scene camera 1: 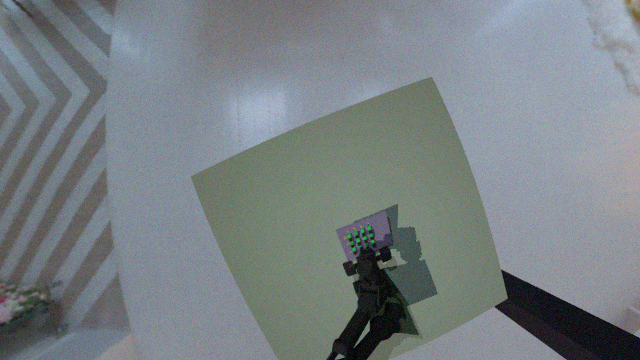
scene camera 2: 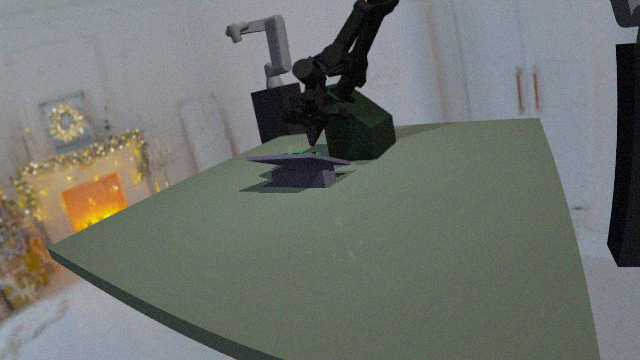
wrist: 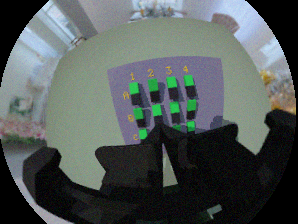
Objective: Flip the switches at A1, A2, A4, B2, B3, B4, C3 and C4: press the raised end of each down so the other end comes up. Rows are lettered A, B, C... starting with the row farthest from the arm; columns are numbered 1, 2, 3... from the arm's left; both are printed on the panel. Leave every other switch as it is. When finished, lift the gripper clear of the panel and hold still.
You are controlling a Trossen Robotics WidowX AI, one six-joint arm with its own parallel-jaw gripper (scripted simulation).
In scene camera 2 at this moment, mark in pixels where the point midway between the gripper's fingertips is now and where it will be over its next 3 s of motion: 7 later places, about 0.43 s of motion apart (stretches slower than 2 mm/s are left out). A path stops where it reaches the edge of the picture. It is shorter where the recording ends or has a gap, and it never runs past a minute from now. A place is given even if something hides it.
My gripper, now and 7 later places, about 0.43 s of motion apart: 312,145; 312,151; 312,153; 312,154; 312,155; 311,151; 310,133; 303,140
